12 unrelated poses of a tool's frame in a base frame.
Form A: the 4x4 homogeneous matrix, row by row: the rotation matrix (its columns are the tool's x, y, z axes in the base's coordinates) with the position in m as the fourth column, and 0 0 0 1 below. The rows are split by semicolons.
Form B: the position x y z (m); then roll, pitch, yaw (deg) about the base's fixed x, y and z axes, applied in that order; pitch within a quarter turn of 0, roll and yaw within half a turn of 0. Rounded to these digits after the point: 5 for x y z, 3 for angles.
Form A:
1: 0.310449, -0.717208, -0.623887, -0.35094; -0.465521, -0.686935, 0.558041, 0.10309; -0.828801, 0.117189, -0.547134, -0.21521; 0, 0, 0, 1
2: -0.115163, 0.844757, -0.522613, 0.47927; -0.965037, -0.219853, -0.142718, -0.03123; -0.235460, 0.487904, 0.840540, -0.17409; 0, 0, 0, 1
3: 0.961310, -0.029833, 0.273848, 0.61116; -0.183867, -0.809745, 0.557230, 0.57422; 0.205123, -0.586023, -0.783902, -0.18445; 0, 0, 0, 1
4: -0.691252, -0.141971, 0.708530, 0.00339; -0.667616, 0.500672, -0.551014, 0.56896; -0.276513, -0.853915, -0.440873, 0.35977; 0, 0, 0, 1
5: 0.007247, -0.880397, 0.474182, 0.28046; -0.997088, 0.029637, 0.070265, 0.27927; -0.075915, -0.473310, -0.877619, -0.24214; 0, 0, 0, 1
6: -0.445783, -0.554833, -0.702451, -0.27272; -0.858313, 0.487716, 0.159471, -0.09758; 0.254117, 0.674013, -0.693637, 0.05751; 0, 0, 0, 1
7: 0.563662, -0.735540, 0.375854, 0.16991; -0.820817, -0.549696, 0.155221, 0.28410; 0.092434, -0.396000, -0.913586, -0.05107; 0, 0, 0, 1
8: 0.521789, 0.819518, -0.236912, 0.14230; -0.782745, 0.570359, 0.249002, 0.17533; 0.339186, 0.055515, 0.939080, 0.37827; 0, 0, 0, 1
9: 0.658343, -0.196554, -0.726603, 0.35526; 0.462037, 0.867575, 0.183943, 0.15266; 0.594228, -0.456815, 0.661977, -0.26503; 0, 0, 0, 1
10: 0.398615, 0.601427, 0.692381, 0.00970; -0.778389, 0.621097, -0.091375, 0.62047; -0.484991, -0.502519, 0.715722, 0.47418; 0, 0, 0, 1
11: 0.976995, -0.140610, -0.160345, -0.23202; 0.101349, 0.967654, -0.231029, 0.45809; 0.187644, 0.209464, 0.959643, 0.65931; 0, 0, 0, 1
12: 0.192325, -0.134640, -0.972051, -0.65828; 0.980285, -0.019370, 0.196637, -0.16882; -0.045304, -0.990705, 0.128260, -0.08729; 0, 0, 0, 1
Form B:
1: -0.35094, 0.10309, -0.21521, 167.911, 55.976, -56.301
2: 0.47927, -0.03123, -0.17409, 30.134, 13.619, -96.805
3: 0.61116, 0.57422, -0.18445, -143.219, -11.837, -10.828
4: 0.00339, 0.56896, 0.35977, -117.307, 16.052, -135.997
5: 0.28046, 0.27927, -0.24214, -151.661, 4.354, -89.584
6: -0.27272, -0.09758, 0.05751, 135.822, -14.721, -117.446
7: 0.16991, 0.28410, -0.05107, -156.565, -5.304, -55.522
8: 0.14230, 0.17533, 0.37827, 3.383, -19.827, -56.312
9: 0.35526, 0.15266, -0.26503, -34.609, -36.458, 35.062
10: 0.00970, 0.62047, 0.47418, -35.073, 29.012, -62.883
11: -0.23202, 0.45809, 0.65931, 12.313, -10.815, 5.922
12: -0.65828, -0.16882, -0.08729, -82.623, 2.597, 78.900
